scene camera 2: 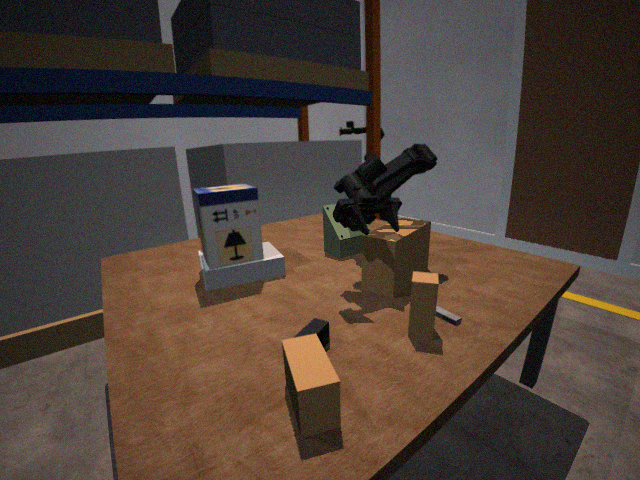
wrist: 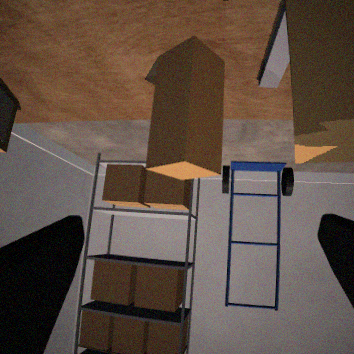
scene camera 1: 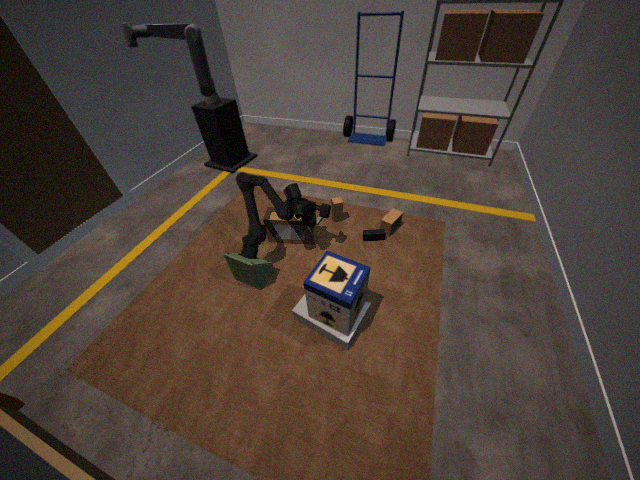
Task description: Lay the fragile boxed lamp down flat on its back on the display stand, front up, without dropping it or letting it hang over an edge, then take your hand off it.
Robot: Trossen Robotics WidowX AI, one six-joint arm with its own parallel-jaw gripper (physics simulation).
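Frame: origin at the arm's base, x ahead, y left, z up, level; millimetres.
Where they show: gripper, between the fingertips: (scene camera 2: 383,232) (wrist: 203,226) (scene camera 1: 320,206); arm's base, origin of its link: (scene camera 1: 248,256).
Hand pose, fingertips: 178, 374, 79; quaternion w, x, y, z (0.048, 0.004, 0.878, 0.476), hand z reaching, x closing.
Things, the pixels of their top centre, and the offset from my fingertips, as dx, dy, dz. Level surfaces: height alone.
- big cardboard box, centre of its top: (scene camera 2: 399,227) (scene camera 1: 289,214) -134, -87, -29
- black block, centre of its top: (scene camera 2: 307,333) (scene camera 1: 374,231) +259, +90, -138
- grey bar, centre of its top: (wrist: 282,51) (scene camera 2: 435,308) -74, +118, -177
- brown table, height of its surface: dz -188
The boxed lamp (scene camera 1: 334,297) (scene camera 2: 230,227) stands upright on the display stand (scene camera 1: 330,334) (scene camera 2: 245,276), a low white block. Its top has a blue rim and a yellow panel with a dark lamp picture. Sides facing both scene cameras are pale with a lamp picture low down. It does not show in the wrist view. My gripper (scene camera 1: 321,212) (scene camera 2: 382,229) (wrist: 203,226) is open and empty, fingers wide apart. It hangs above and beside the big cardboard box, well away from the boxed lamp.
A big cardboard box (scene camera 2: 412,258), a green sloped block (scene camera 1: 250,271) (scene camera 2: 338,242), two smaller brown blocks (scene camera 2: 423,310) (scene camera 2: 315,382), a black block (scene camera 1: 373,235) and a grey bar (scene camera 2: 448,315) are on the brown table (scene camera 1: 206,372). Another arm's black pedestal (scene camera 1: 222,131) stands behind.
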